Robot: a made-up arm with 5 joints. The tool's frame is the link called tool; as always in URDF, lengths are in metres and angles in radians. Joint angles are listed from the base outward. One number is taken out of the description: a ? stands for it. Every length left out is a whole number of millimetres.
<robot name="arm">
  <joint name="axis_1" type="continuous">
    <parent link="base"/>
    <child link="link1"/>
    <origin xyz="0.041 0 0.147" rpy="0 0 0"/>
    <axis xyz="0 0 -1"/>
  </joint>
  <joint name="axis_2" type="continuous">
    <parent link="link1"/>
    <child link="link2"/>
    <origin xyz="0.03 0.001 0" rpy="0 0 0"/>
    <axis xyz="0 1 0"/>
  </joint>
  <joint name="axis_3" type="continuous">
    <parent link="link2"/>
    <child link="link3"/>
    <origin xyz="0.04 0 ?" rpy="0 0 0"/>
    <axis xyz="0 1 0"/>
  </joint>
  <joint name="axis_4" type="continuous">
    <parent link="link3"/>
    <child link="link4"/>
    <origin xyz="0.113 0 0.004" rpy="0 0 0"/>
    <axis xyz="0 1 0"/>
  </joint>
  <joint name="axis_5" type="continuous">
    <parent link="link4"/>
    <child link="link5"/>
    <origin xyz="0.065 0 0" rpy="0 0 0"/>
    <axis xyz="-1 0 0"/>
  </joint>
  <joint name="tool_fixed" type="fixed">
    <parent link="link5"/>
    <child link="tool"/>
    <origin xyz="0 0 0" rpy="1.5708 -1.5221 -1.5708"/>
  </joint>
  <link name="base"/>
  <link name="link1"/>
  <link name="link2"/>
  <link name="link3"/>
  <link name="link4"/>
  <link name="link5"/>
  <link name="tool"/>
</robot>
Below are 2 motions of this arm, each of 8 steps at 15 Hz.
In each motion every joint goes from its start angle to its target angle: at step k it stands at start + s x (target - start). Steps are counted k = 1, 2, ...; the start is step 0. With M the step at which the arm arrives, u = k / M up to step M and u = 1 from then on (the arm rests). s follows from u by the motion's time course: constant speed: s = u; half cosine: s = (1 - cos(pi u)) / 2; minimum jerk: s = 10 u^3 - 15 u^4 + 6 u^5.
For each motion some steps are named. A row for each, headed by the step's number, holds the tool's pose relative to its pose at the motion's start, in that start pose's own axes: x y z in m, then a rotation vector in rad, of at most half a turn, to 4 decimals.
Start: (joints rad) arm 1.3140 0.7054 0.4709 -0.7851 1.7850
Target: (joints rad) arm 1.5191 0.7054 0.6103 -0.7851 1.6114
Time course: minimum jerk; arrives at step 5
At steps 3, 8:
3: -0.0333 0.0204 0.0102 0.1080 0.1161 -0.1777
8: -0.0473 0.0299 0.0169 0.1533 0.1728 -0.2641

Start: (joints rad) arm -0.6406 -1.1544 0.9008 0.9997 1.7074
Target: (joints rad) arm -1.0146 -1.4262 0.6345 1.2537 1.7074
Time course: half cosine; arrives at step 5
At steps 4, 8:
4: 0.0060 0.0079 0.0468 -0.2778 -0.2531 0.1964
8: 0.0049 0.0102 0.0515 -0.3068 -0.2830 0.2131

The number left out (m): 0.161
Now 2 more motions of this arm.
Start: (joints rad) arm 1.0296 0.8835 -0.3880 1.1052 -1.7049
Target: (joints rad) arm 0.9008 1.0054 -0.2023 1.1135 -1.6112
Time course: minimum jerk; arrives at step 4
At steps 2, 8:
2: -0.0140 -0.0178 -0.0235 -0.1548 -0.0320 0.1108
8: -0.0251 -0.0386 -0.0443 -0.3097 -0.0668 0.2200

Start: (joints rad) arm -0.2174 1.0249 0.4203 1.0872 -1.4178
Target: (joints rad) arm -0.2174 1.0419 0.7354 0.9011 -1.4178
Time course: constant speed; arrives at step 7
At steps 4, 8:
4: -0.0016 -0.0149 -0.0186 -0.0830 0.0087 0.0000
8: -0.0029 -0.0282 -0.0307 -0.1452 0.0152 0.0000

